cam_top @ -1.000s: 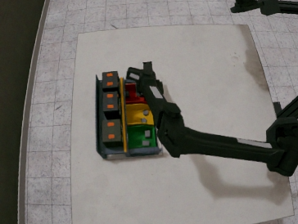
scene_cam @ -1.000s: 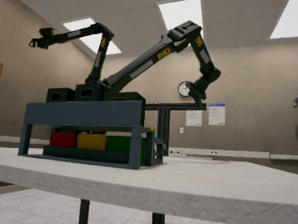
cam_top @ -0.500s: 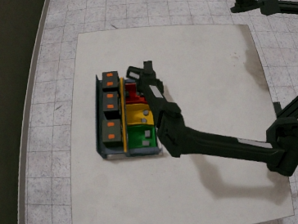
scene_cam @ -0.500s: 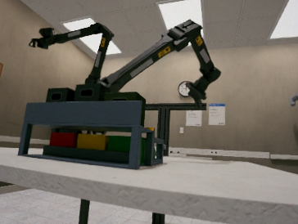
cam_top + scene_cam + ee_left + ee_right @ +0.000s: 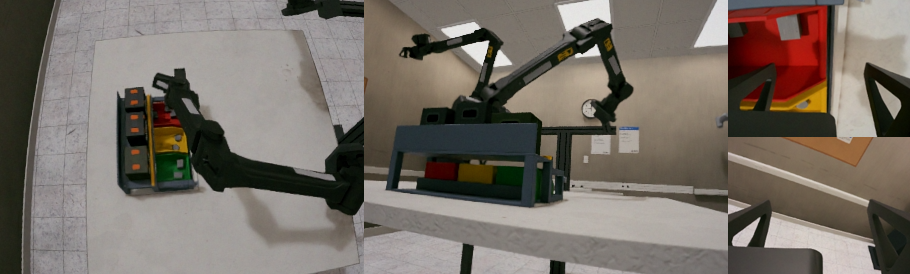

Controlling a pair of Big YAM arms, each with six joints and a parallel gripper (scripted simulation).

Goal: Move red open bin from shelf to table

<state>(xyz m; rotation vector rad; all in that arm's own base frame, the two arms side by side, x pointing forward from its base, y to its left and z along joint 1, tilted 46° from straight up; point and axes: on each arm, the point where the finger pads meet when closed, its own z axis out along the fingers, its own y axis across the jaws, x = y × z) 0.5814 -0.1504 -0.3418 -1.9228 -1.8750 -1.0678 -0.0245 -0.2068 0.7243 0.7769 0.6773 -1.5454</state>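
Now: the red bin 8 cm ahead of my left hand and 5 cm below it. Round my left hand: green bin: 7 cm ahead, 23 cm to the left, 5 cm below; then yellow bin: 7 cm ahead, 12 cm to the left, 5 cm below.
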